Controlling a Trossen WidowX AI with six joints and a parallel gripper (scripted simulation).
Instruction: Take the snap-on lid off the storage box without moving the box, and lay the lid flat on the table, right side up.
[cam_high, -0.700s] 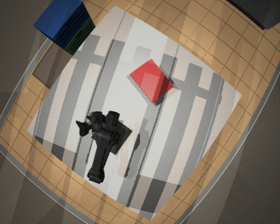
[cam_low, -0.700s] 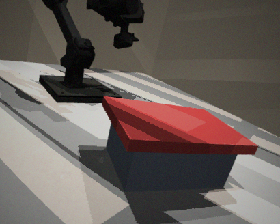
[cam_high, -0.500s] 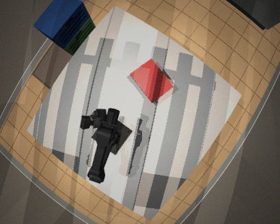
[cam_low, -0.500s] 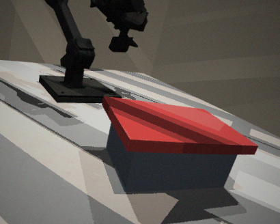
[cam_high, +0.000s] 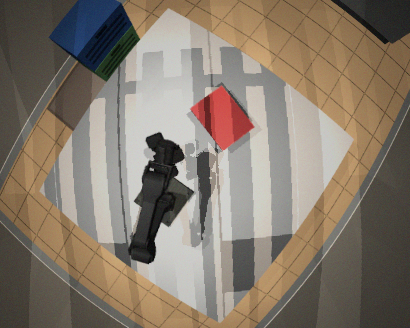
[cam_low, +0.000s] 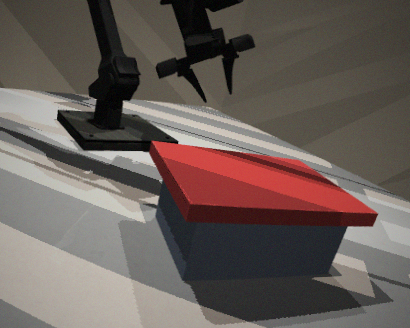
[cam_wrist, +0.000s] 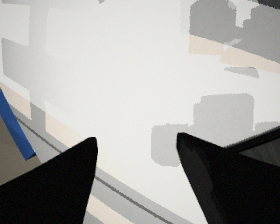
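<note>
Right now my gripper tip is 240 mm short of the red lid, 160 mm to the left of it and 50 mm above it. Also, from my gripper tip: blue-grey storage box (240 mm ahead, 160 mm to the right, 100 mm below).
</note>
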